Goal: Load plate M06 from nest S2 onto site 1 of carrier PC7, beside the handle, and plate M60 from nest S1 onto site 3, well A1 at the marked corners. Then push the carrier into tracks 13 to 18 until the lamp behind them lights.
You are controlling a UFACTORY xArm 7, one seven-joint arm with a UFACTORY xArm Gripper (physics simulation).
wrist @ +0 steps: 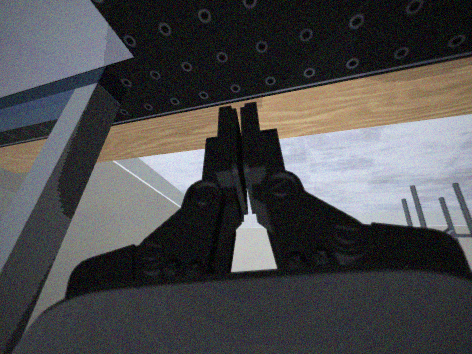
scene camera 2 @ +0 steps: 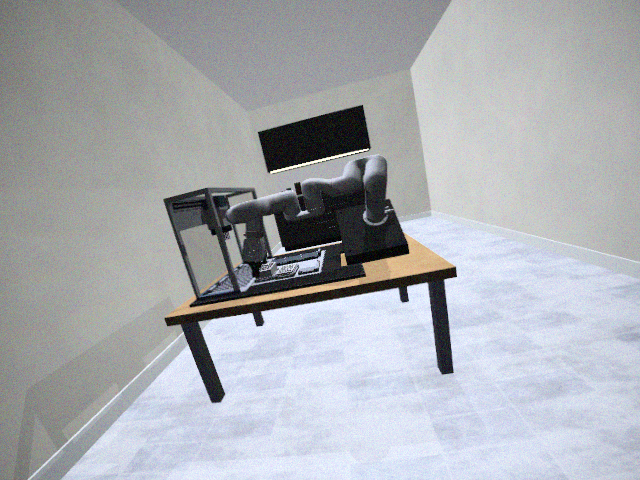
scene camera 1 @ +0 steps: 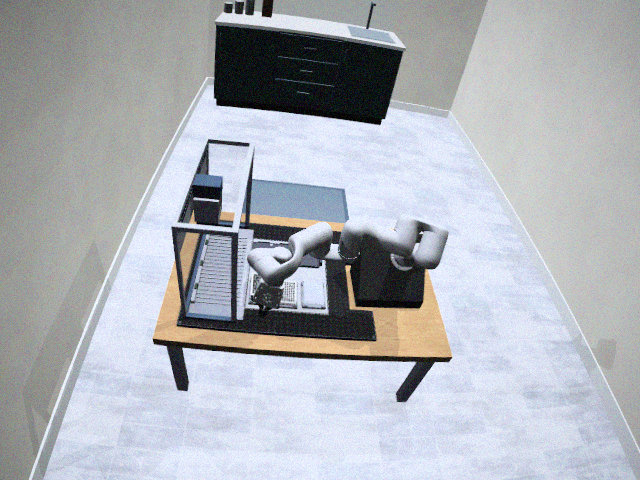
Scene:
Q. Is the gripper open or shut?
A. Shut.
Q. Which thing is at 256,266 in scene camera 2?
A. The gripper.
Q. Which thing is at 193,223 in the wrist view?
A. The gripper.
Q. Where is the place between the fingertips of the gripper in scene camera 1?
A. At 261,315

